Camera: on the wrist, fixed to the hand. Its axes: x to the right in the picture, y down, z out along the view.
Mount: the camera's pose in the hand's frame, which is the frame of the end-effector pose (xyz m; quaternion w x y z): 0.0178 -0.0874 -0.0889 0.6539 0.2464 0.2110 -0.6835
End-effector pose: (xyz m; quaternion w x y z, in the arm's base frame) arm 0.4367 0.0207 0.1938 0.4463 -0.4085 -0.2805 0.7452
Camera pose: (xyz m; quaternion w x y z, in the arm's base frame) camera 0.5464 0.0802 0.2106 0.9610 -0.1227 -0.1848 0.1652
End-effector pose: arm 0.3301 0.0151 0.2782 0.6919 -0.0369 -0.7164 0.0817
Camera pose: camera 0.4233 -0.0621 0.3130 0.6685 0.6188 -0.3276 -0.2508
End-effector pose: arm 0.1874 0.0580 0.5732 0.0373 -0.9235 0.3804 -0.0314
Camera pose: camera 0.2535 0.1033 0.6703 0.1502 -0.8481 -0.3823 -0.3346
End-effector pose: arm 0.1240 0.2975 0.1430 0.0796 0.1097 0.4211 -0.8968
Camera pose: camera 0.0978 0.4206 0.1476 0.6768 0.0073 -0.1462 0.7215
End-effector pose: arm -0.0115 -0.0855 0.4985 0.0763 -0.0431 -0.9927 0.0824
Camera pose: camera -0.0213 -0.1557 0.6026 0.3263 0.6518 -0.6422 0.2372
